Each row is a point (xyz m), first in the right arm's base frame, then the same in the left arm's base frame.
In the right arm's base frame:
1: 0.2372 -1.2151 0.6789
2: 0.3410 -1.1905 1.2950
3: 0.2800 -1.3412 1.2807
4: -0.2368 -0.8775 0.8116
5: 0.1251 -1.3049 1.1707
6: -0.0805 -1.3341 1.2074
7: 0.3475 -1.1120 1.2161
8: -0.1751 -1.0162 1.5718
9: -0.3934 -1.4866 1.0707
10: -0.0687 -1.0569 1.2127
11: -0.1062 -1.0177 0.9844
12: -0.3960 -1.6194 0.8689
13: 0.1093 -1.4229 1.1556
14: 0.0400 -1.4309 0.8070
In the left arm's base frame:
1: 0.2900 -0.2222 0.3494
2: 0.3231 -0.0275 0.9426
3: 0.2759 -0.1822 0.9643
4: -0.2205 0.0870 0.3452
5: 0.1317 -0.1921 0.8357
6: -0.0738 -0.2320 0.8612
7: 0.3321 0.0280 0.8464
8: -0.2323 0.1581 1.1170
9: -0.3569 -0.4466 0.7444
10: -0.0842 0.0367 0.7926
11: -0.0992 0.0110 0.5599
12: -0.3269 -0.6268 0.5863
13: 0.1269 -0.3110 0.8517
14: 0.0973 -0.4166 0.5135

